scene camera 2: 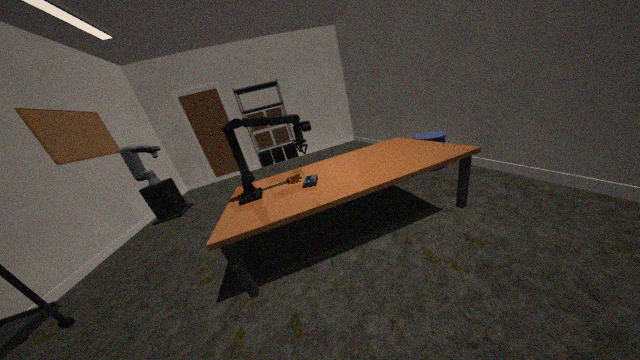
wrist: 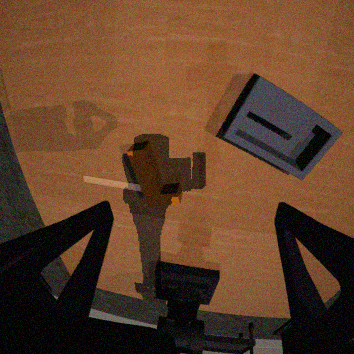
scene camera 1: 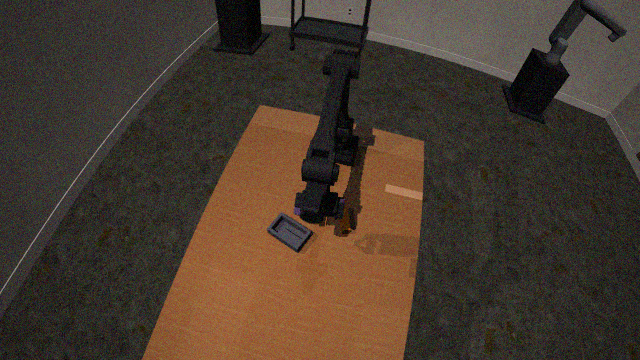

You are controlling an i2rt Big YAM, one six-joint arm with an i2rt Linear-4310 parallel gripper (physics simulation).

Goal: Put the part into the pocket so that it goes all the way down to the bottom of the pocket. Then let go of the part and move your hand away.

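Places are measured from the arm's base along level axes (x ahead, y left, z up), in centimetres.
Pixels of known places: gripper, between the fingertips: [scene camera 2: 302, 152] [wrist: 191, 210]; arm's base, origin of its link: [scene camera 2: 251, 194] [wrist: 184, 288] [scene camera 1: 339, 146].
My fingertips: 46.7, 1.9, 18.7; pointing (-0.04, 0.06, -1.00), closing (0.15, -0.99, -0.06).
For each thing: its top centre in the pictures, then the offset to it from my fingertips, as dx, dy, dz. Level surfaces: height alone.
- orange part, centre of its top: [wrist: 154, 179] [scene camera 1: 341, 217] [scene camera 2: 293, 176] -11.9, +6.6, -18.5
- grey pocket block, centre of its top: [wrist: 284, 133] [scene camera 1: 289, 230] [scene camera 2: 310, 178] -0.9, -10.7, -17.9
- wooden table, height of its surface: dz -21.5
The orange part [scene camera 1: 346, 228] [scene camera 2: 294, 179] [wrist: 151, 172] lies on the table in the arm's shadow, apart from the pocket block. In the wrist view it is a longish block with a dark patch near each end. The grey pocket block [scene camera 1: 286, 243] [scene camera 2: 310, 181] [wrist: 299, 112] rests on the table, turned at an angle; no orange shows in its pocket. My gripper [scene camera 2: 302, 149] [wrist: 191, 210] is open and empty, high above the table. In the wrist view the part lies beyond the fingertips, left of centre, and the block at upper right. The wrist hides most of the fingers in scene camera 1.
The wooden table [scene camera 1: 250, 300] [scene camera 2: 380, 165] carries the arm's base at its far end in scene camera 1. A pale strip [scene camera 1: 404, 192] [wrist: 111, 183] lies on the tabletop. Another arm on a dark pedestal [scene camera 1: 537, 82] [scene camera 2: 164, 199] and a shelf rack stand away from the table.
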